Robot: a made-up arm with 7 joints. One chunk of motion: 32 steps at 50 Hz.
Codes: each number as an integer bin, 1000 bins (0 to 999) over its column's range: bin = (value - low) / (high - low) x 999, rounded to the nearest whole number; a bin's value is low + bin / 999 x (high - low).
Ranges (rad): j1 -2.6..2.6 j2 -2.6..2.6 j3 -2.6..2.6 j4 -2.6..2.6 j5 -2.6..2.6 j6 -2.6..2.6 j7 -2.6..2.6
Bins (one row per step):
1: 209 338 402 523 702 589 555
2: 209 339 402 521 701 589 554
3: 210 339 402 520 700 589 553
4: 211 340 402 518 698 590 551
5: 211 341 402 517 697 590 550
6: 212 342 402 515 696 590 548
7: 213 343 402 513 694 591 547
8: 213 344 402 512 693 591 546
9: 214 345 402 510 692 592 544
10: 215 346 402 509 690 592 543
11: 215 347 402 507 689 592 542
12: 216 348 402 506 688 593 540
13: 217 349 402 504 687 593 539
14: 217 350 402 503 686 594 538
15: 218 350 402 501 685 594 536
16: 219 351 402 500 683 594 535
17: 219 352 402 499 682 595 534
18: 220 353 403 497 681 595 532
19: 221 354 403 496 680 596 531
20: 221 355 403 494 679 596 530
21: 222 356 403 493 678 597 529
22: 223 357 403 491 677 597 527
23: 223 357 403 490 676 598 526
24: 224 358 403 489 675 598 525
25: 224 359 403 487 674 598 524
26: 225 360 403 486 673 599 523
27: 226 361 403 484 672 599 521
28: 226 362 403 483 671 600 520
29: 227 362 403 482 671 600 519
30: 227 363 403 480 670 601 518
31: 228 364 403 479 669 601 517
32: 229 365 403 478 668 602 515
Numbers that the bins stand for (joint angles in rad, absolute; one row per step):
1: -1.5121 -0.8406 -0.5075 0.1223 1.0541 0.4659 0.2889
2: -1.5121 -0.8354 -0.5075 0.1119 1.0488 0.4659 0.2837
3: -1.5069 -0.8354 -0.5075 0.1067 1.0436 0.4659 0.2785
4: -1.5017 -0.8302 -0.5075 0.0963 1.0332 0.4711 0.2681
5: -1.5017 -0.8250 -0.5075 0.0911 1.0280 0.4711 0.2629
6: -1.4965 -0.8198 -0.5075 0.0807 1.0228 0.4711 0.2525
7: -1.4913 -0.8146 -0.5075 0.0703 1.0124 0.4763 0.2472
8: -1.4913 -0.8094 -0.5075 0.0651 1.0072 0.4763 0.2420
9: -1.4861 -0.8042 -0.5075 0.0547 1.0020 0.4815 0.2316
10: -1.4809 -0.7990 -0.5075 0.0494 0.9916 0.4815 0.2264
11: -1.4809 -0.7938 -0.5075 0.0390 0.9864 0.4815 0.2212
12: -1.4757 -0.7886 -0.5075 0.0338 0.9812 0.4867 0.2108
13: -1.4705 -0.7834 -0.5075 0.0234 0.9760 0.4867 0.2056
14: -1.4705 -0.7782 -0.5075 0.0182 0.9708 0.4919 0.2004
15: -1.4653 -0.7782 -0.5075 0.0078 0.9656 0.4919 0.1900
16: -1.4601 -0.7730 -0.5075 0.0026 0.9552 0.4919 0.1848
17: -1.4601 -0.7678 -0.5075 -0.0026 0.9499 0.4971 0.1796
18: -1.4549 -0.7626 -0.5023 -0.0130 0.9447 0.4971 0.1692
19: -1.4496 -0.7574 -0.5023 -0.0182 0.9395 0.5023 0.1640
20: -1.4496 -0.7522 -0.5023 -0.0286 0.9343 0.5023 0.1588
21: -1.4444 -0.7469 -0.5023 -0.0338 0.9291 0.5075 0.1536
22: -1.4392 -0.7417 -0.5023 -0.0442 0.9239 0.5075 0.1431
23: -1.4392 -0.7417 -0.5023 -0.0494 0.9187 0.5127 0.1379
24: -1.4340 -0.7365 -0.5023 -0.0547 0.9135 0.5127 0.1327
25: -1.4340 -0.7313 -0.5023 -0.0651 0.9083 0.5127 0.1275
26: -1.4288 -0.7261 -0.5023 -0.0703 0.9031 0.5179 0.1223
27: -1.4236 -0.7209 -0.5023 -0.0807 0.8979 0.5179 0.1119
28: -1.4236 -0.7157 -0.5023 -0.0859 0.8927 0.5231 0.1067
29: -1.4184 -0.7157 -0.5023 -0.0911 0.8927 0.5231 0.1015
30: -1.4184 -0.7105 -0.5023 -0.1015 0.8875 0.5283 0.0963
31: -1.4132 -0.7053 -0.5023 -0.1067 0.8823 0.5283 0.0911
32: -1.4080 -0.7001 -0.5023 -0.1119 0.8771 0.5335 0.0807

